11 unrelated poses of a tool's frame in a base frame.
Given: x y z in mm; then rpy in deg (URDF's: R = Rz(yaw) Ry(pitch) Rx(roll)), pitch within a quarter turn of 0, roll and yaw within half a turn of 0.
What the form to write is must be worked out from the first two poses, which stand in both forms.
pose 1, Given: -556.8 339.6 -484.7 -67.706 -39.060 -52.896
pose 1, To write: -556.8 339.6 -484.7 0.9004 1.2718 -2.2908
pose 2, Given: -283.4 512.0 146.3 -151.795 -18.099 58.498
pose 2, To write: -283.4 512.0 146.3 2.0668 2.5638 -2.1758
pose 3, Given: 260.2 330.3 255.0 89.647 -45.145 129.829
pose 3, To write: 260.2 330.3 255.0 0.6908 1.5665 2.3587
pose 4, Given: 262.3 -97.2 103.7 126.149 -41.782 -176.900
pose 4, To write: 262.3 -97.2 103.7 2.0779 2.0263 2.4067
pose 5, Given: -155.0 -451.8 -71.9 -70.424 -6.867 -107.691
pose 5, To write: -155.0 -451.8 -71.9 -0.2663 1.2317 -1.6979
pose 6, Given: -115.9 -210.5 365.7 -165.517 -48.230 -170.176
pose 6, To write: -115.9 -210.5 365.7 -2.6367 2.2718 -2.9218
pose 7, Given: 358.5 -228.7 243.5 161.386 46.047 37.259
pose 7, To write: 358.5 -228.7 243.5 -2.0537 2.2886 0.2985
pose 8, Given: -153.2 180.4 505.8 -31.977 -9.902 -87.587
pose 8, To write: -153.2 180.4 505.8 0.3109 0.5815 -1.8892
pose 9, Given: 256.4 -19.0 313.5 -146.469 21.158 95.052
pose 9, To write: 256.4 -19.0 313.5 -2.5547 2.4613 -0.9596
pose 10, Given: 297.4 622.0 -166.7 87.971 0.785 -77.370
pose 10, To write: 297.4 622.0 -166.7 -2.9207 1.5354 1.5571
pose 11, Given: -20.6 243.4 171.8 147.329 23.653 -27.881
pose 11, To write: -20.6 243.4 171.8 -2.6165 2.4513 0.8892
